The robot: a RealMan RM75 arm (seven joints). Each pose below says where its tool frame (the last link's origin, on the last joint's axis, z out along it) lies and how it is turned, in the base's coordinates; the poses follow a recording.
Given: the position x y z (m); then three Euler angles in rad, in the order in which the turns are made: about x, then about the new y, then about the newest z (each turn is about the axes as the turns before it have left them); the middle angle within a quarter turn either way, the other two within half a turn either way.
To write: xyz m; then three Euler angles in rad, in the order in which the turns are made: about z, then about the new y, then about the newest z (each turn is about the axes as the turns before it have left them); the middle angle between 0 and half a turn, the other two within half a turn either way. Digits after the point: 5 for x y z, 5 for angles.
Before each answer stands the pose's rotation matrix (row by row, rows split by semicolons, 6 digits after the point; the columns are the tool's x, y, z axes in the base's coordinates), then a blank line. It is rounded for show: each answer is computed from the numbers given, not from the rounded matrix.
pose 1, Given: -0.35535, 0.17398, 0.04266, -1.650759, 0.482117, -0.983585
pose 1, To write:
0.490889 0.737598 0.463656; -0.189567 -0.429011 0.883184; 0.850348 -0.521440 -0.070773

-0.35535, 0.17398, 0.04266, 1.08736, 1.64163, -2.59152
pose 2, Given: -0.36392, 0.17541, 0.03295, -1.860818, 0.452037, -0.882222
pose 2, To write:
0.571613 0.694597 0.436799; -0.045152 -0.504908 0.861992; 0.819280 -0.512448 -0.257250

-0.36392, 0.17541, 0.03295, 1.10178, 1.83097, -2.58264
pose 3, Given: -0.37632, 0.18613, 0.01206, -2.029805, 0.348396, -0.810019
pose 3, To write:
0.648061 0.680785 0.341391; 0.109889 -0.527158 0.842632; 0.753618 -0.508563 -0.416441

-0.37632, 0.18613, 0.01206, 1.18586, 2.00032, -2.54796
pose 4, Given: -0.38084, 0.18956, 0.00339, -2.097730, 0.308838, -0.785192
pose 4, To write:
0.673791 0.673513 0.303952; 0.169710 -0.541401 0.823458; 0.719170 -0.503255 -0.479093

-0.38084, 0.18956, 0.00339, 1.21719, 2.07042, -2.53102
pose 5, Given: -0.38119, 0.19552, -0.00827, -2.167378, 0.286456, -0.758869
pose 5, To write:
0.696047 0.660062 0.282554; 0.216978 -0.568504 0.793551; 0.684426 -0.491041 -0.538925

-0.38119, 0.19552, -0.00827, 1.22873, 2.13996, -2.51925
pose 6, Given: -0.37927, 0.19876, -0.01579, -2.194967, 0.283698, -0.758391
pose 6, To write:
0.696925 0.660263 0.279908; 0.237056 -0.580469 0.779012; 0.676830 -0.476559 -0.561063

-0.37927, 0.19876, -0.01579, 1.22585, 2.16647, -2.52812
